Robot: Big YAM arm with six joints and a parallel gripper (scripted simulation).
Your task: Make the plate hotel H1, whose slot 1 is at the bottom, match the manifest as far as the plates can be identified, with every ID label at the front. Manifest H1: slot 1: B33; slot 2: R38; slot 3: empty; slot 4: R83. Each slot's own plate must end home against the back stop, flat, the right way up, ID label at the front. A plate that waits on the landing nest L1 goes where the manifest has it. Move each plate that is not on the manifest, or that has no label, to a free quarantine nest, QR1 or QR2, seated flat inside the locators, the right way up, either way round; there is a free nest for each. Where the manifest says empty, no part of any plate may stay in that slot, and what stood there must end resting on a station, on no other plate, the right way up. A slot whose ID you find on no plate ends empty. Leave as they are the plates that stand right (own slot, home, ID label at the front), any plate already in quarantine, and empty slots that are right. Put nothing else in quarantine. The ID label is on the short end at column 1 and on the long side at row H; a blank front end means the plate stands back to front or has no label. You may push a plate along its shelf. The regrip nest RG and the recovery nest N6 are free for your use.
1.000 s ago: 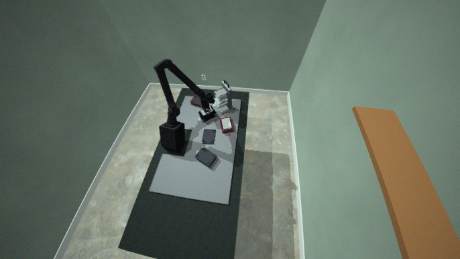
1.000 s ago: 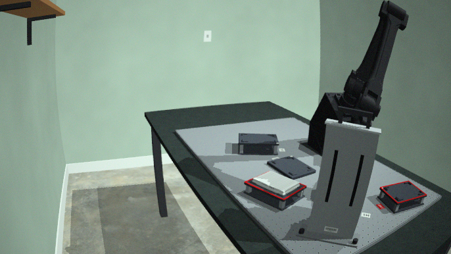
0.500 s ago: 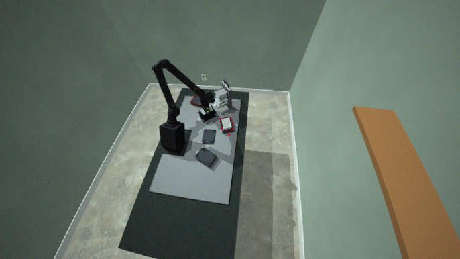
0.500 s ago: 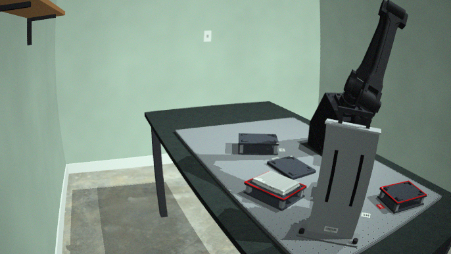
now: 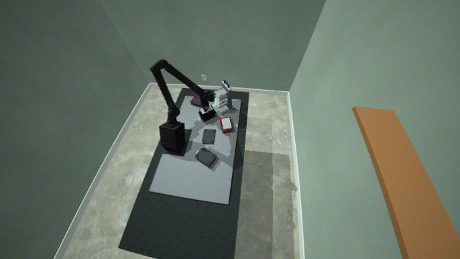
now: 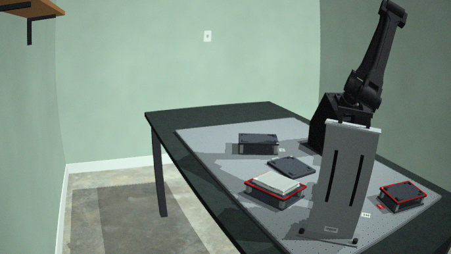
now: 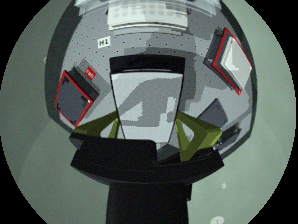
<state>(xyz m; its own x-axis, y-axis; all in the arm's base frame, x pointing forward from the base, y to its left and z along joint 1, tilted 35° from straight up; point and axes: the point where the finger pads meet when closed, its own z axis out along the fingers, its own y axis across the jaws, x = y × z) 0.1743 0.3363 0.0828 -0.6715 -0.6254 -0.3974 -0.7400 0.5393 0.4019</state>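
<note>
The N6 label is 140 mm ahead of my hand, 350 mm to the right of it and 100 mm below it. Round my hand: plate: 120 mm ahead, 130 mm to the left, 50 mm above; then plate hotel H1: 180 mm ahead, 190 mm to the left, 50 mm above.
</note>
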